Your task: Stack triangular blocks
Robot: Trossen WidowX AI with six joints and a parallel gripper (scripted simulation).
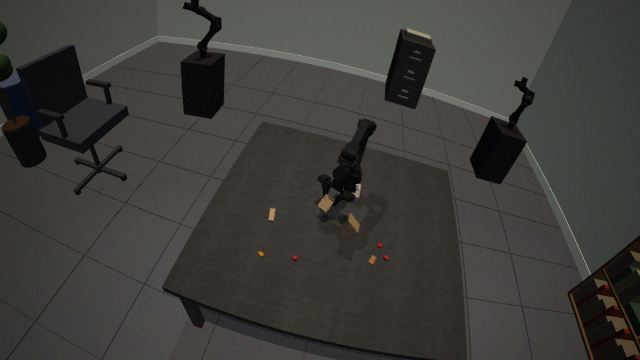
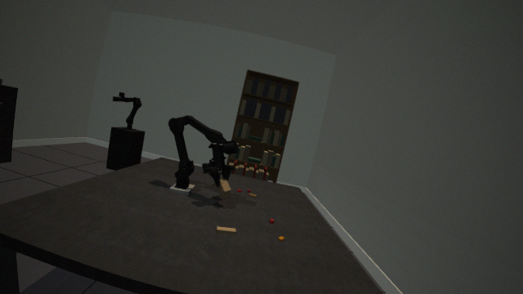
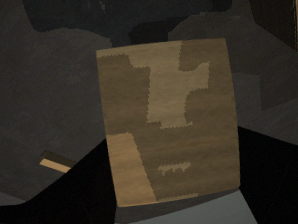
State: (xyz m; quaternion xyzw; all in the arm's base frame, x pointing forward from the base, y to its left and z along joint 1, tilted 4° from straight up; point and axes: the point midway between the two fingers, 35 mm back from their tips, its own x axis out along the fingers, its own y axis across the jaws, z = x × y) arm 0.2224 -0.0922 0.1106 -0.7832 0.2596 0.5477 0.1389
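The tan triangular block is 10 mm above my gripper tip. The rest, counted from my gripper tip: orange cube (290 mm ahead, 240 mm to the right, 100 mm below).
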